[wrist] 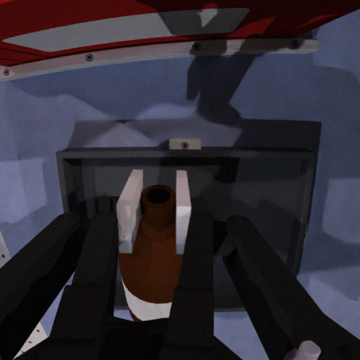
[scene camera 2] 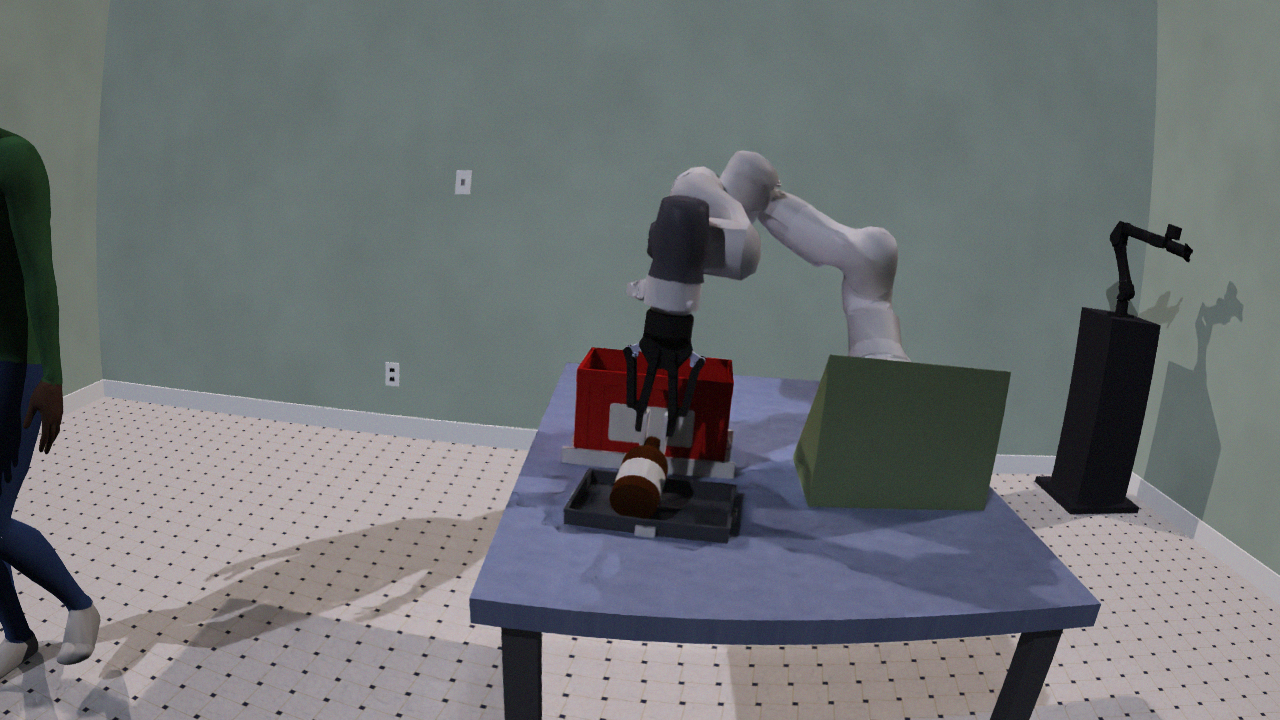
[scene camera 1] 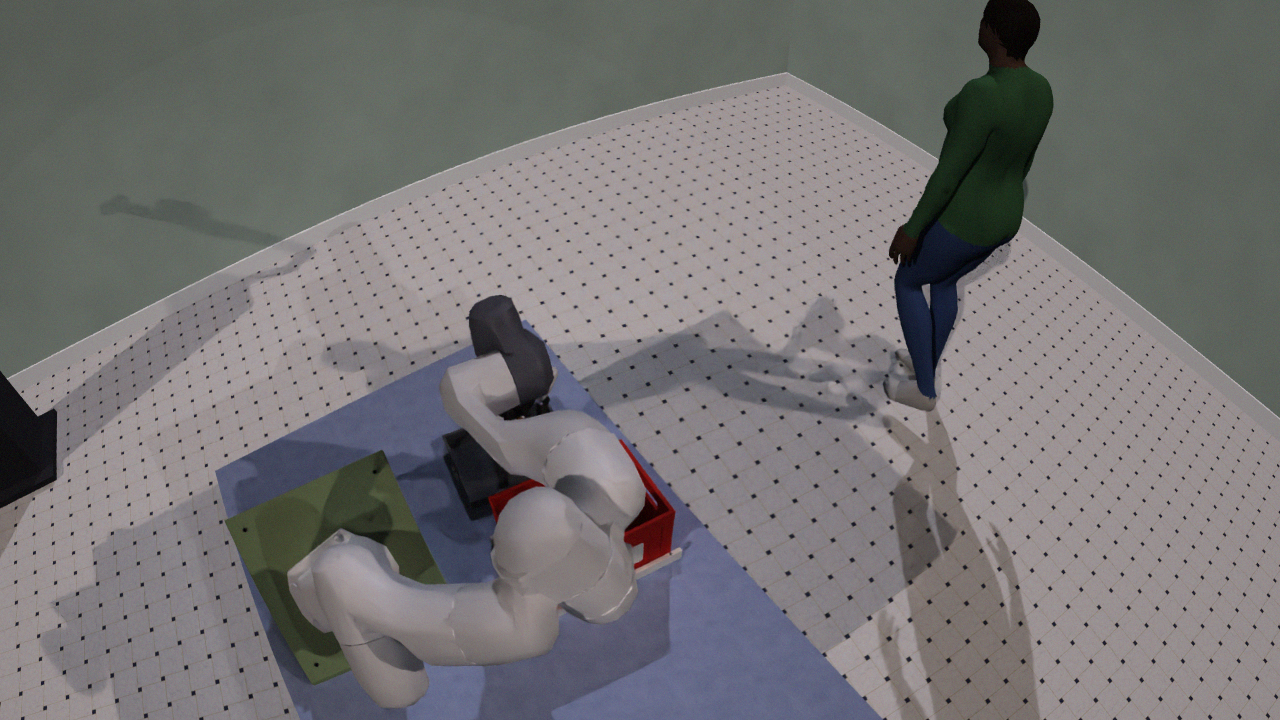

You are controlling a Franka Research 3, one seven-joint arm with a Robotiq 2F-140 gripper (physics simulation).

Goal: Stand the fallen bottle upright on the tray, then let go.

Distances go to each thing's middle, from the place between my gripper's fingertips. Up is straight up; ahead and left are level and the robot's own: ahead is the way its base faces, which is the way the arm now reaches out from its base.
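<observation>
Here is the brown bottle (wrist: 149,274), and my gripper is now 10 mm short of it, 80 mm to the right of it and 10 mm above it. There is also the pale strip (scene camera 2: 680,466), which I find 110 mm to the right of my hand and 60 mm below it.
</observation>
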